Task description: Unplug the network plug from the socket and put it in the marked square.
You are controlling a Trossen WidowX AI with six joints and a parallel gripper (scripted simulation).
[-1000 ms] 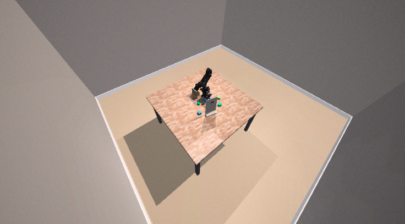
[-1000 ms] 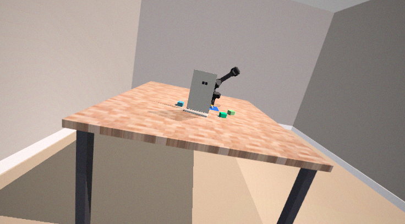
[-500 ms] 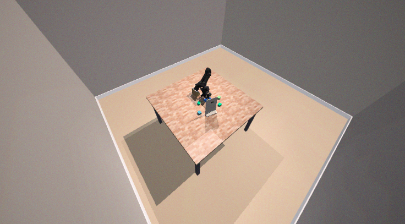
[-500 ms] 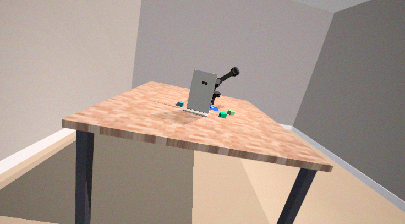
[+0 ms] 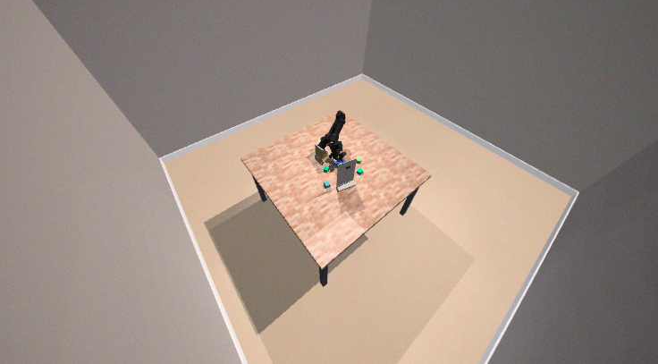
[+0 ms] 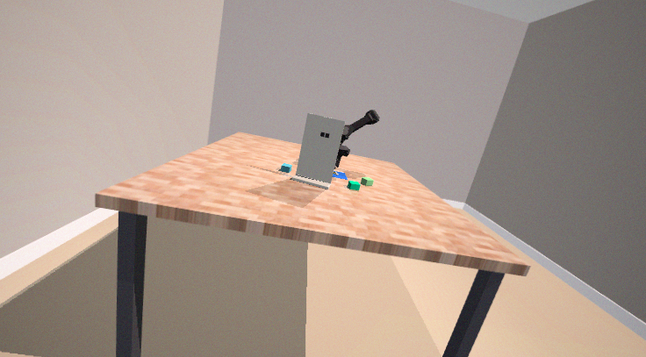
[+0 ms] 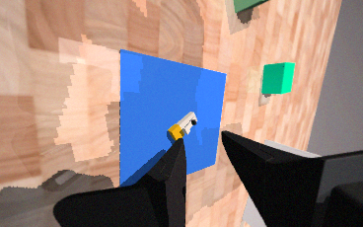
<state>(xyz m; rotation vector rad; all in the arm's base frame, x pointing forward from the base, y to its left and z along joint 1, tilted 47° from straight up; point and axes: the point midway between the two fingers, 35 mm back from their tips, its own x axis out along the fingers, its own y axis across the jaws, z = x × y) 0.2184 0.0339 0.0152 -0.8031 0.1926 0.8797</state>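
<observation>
My gripper tip is 3 cm above the blue marked square.
</observation>
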